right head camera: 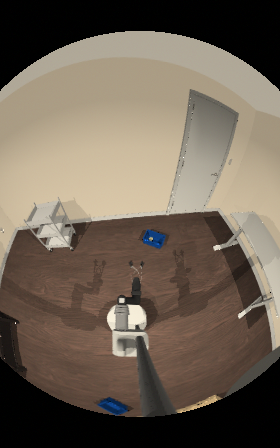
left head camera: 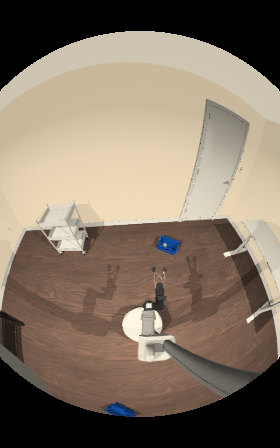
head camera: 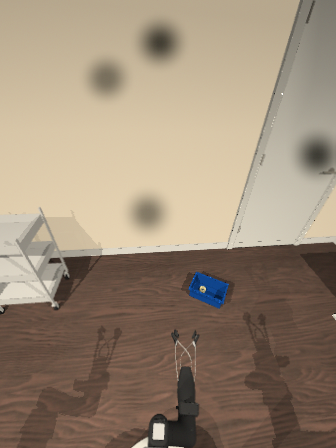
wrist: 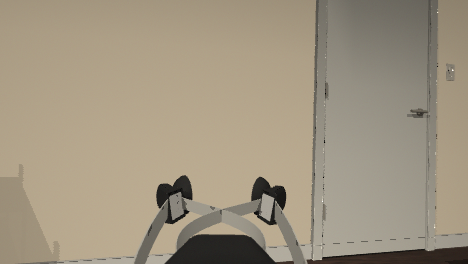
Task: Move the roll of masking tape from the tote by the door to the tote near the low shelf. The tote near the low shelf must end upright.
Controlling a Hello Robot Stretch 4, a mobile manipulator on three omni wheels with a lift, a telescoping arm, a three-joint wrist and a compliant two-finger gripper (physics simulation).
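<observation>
The roll of masking tape is a small pale ring in the left part of the blue tote by the door. That tote stands upright on the floor. My gripper is open and empty, its fingertips apart, above the floor on the robot's side of this tote. The tote and the tape do not show in the wrist view. The other blue tote shows at the bottom edge of both side head views, partly cut off.
A white wheeled cart stands at the left by the wall. The grey door is beyond the tote, to the right. A white table stands at the right. Part of the low shelf shows at the bottom.
</observation>
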